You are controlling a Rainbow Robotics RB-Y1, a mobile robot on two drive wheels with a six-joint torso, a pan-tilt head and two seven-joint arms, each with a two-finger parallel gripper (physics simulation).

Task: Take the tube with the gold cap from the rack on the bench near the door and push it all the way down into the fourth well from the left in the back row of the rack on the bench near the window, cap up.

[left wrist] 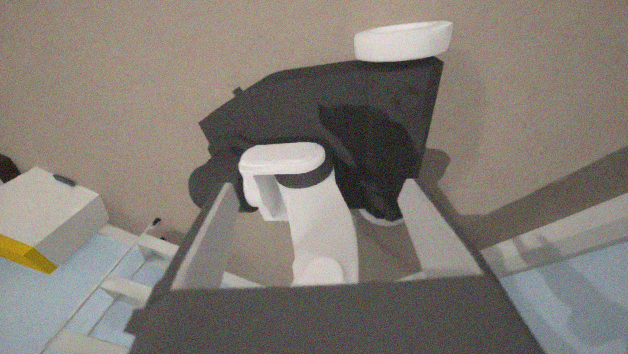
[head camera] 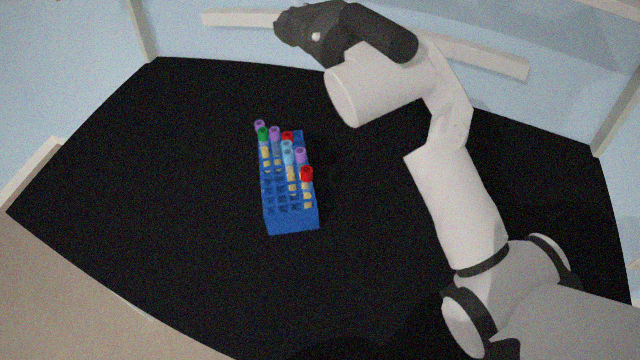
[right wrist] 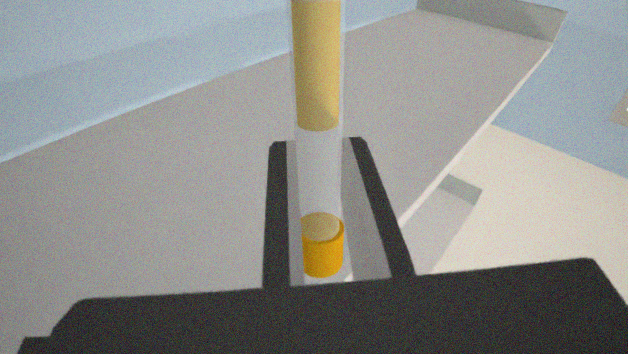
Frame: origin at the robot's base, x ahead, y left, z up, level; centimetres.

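Seen in the pictures: left gripper, fingertip midpoint: (left wrist: 320, 191); right gripper, fingertip midpoint: (head camera: 298, 9) (right wrist: 317, 159).
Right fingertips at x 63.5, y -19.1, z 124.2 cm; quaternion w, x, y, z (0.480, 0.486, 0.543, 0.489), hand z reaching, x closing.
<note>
A point is followed by its place in that frame.
My right gripper (right wrist: 317, 159) @[x 63.5, y -19.1, z 124.2 cm] is shut on the gold-capped tube (right wrist: 318, 65) @[x 62.8, y -19.3, z 120.5 cm], which stands between the fingers with its gold cap (right wrist: 322, 256) @[x 61.7, y -19.1, z 127.5 cm] near the palm and its yellow-filled part beyond the fingertips. In the head view the dark right hand is above the far edge of the black bench (head camera: 175, 200) @[x 60.6, y 11.3, z 91.5 cm]; its fingertips and the tube are hidden. A blue rack (head camera: 292, 222) @[x 45.0, y -10.0, z 94.7 cm] stands upright on that bench, with purple, green, red and light-blue capped tubes, mostly in its far part, and several empty wells nearer. My left gripper (left wrist: 320, 191) @[x -12.4, y 25.0, z 56.3 cm] is open and empty, away from the rack.
Pale rails (head camera: 240, 19) @[x 102.4, y -13.8, z 108.9 cm] run along the light-blue wall behind the bench. In the left wrist view, the robot's dark base (left wrist: 300, 100) @[x -23.4, y 17.6, z 17.0 cm] and a white arm part show over the brown floor, with a white box (left wrist: 45, 210) @[x -188.5, y -24.8, z 21.6 cm] at the left. A pale grey surface (right wrist: 150, 200) @[x 73.8, y -30.4, z 135.3 cm] lies behind the tube.
</note>
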